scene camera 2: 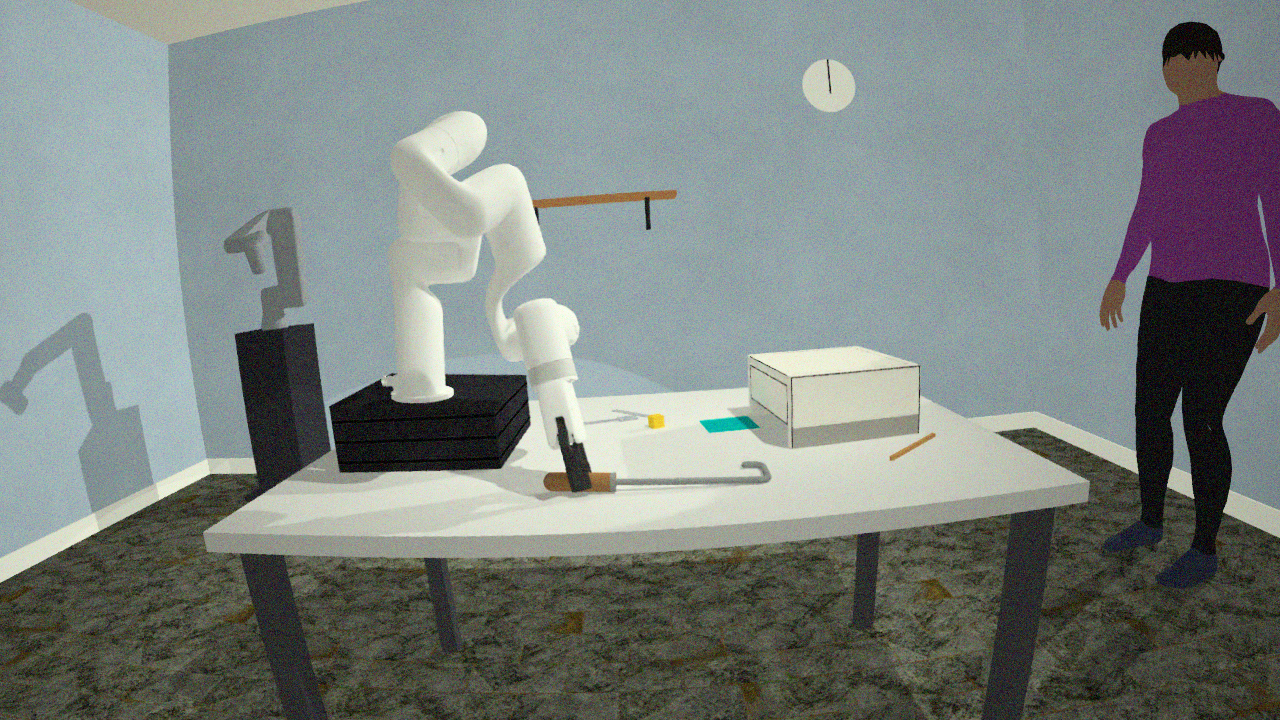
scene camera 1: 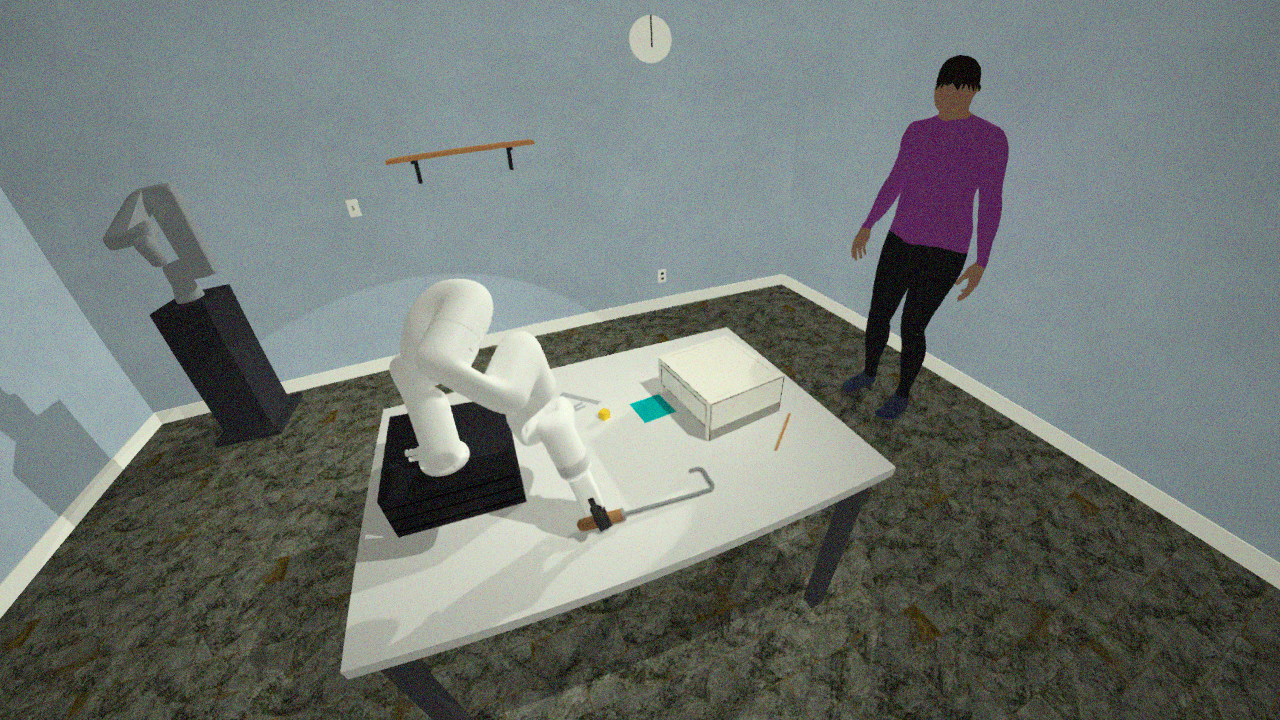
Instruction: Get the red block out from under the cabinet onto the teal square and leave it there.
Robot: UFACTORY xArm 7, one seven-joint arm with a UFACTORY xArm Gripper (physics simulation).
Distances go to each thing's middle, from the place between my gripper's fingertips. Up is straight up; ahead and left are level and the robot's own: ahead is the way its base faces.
Scene:
I see my gripper 120 mm short of the hooked metal rod [scene camera 2: 601, 481], 40 mm to the right of it and 10 mm below it. The rest, counted from my hand: teal square [scene camera 1: 654, 407]: 380 mm to the left, 260 mm ahead, 10 mm below.

